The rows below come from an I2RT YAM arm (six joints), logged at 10 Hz.
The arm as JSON. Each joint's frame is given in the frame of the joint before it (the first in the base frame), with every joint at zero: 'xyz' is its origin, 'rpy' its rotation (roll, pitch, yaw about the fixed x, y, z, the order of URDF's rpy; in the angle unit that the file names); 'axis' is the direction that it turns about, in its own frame. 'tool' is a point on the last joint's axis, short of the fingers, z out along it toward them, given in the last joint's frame.
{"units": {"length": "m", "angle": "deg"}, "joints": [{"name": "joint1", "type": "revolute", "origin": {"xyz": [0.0, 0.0, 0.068], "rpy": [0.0, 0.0, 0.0]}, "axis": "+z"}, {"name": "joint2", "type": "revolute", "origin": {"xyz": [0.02, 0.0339, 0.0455], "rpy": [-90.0, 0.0, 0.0]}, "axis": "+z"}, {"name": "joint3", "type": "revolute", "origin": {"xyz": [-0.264, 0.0, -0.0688], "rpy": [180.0, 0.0, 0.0]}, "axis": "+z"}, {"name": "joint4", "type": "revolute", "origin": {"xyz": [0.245, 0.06, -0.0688], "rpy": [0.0, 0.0, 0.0]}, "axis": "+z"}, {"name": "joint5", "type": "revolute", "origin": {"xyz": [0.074, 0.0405, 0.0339], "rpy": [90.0, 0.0, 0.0]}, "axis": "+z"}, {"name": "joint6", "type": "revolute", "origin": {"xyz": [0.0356, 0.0, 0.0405], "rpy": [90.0, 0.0, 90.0]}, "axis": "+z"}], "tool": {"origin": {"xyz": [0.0, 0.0, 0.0], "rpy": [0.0, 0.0, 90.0]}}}
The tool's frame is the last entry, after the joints.
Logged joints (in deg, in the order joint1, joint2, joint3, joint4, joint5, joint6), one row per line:
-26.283 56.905 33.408 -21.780 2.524 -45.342
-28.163 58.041 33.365 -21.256 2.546 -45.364
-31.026 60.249 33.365 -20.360 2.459 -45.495
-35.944 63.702 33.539 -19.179 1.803 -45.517
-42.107 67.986 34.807 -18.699 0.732 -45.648
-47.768 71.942 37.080 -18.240 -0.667 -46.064
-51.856 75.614 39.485 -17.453 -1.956 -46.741
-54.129 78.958 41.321 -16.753 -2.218 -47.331
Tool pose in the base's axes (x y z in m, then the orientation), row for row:
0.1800 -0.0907 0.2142 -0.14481 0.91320 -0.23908 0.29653
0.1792 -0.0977 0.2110 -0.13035 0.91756 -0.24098 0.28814
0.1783 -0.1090 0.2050 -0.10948 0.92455 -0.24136 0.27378
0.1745 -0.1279 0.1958 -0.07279 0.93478 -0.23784 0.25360
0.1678 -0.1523 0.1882 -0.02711 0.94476 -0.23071 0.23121
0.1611 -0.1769 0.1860 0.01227 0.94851 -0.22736 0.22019
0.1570 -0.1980 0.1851 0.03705 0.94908 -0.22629 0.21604
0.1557 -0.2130 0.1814 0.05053 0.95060 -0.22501 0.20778
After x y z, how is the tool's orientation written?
As a quaternion, x y z w.
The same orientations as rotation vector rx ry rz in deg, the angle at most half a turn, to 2 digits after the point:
-22.06 139.13 -36.42
-19.94 140.38 -36.87
-16.87 142.48 -37.20
-11.33 145.55 -37.03
-4.27 148.83 -36.34
1.94 150.29 -36.02
5.88 150.71 -35.93
8.06 151.62 -35.89

